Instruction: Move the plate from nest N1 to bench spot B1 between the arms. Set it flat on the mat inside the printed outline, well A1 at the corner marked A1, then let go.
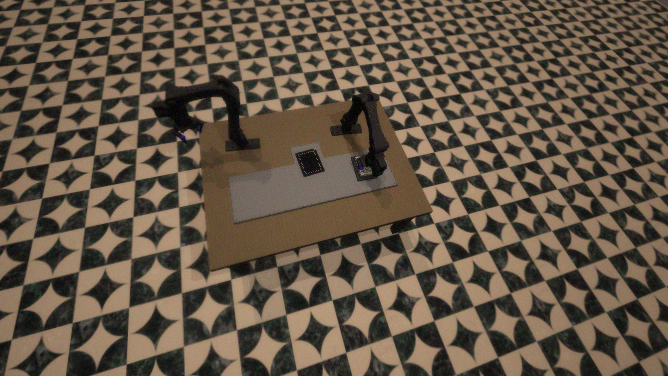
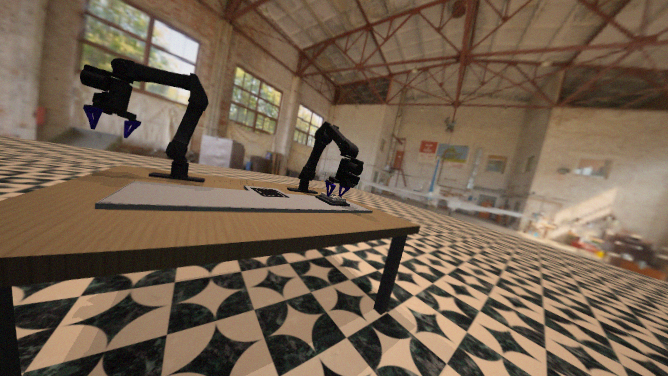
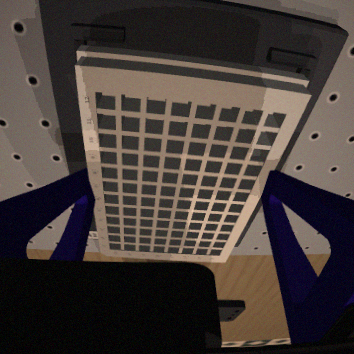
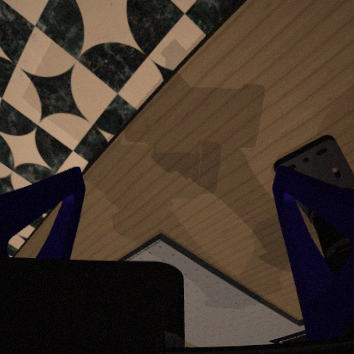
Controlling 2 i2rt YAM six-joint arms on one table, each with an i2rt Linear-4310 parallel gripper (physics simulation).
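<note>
The plate is a pale well plate with a grid of dark square wells. It sits at the dark nest N1 near the right end of the grey mat. My left gripper is shut on the plate, one blue finger on each long side. Spot B1 is a dark patch with a dotted outline in the middle of the mat. My right gripper is open and empty over the table's far left edge.
The wooden table carries both arm bases, the right arm's base and the left arm's base, behind the mat. The checkered floor lies beyond every table edge. A corner of the mat shows under the right gripper.
</note>
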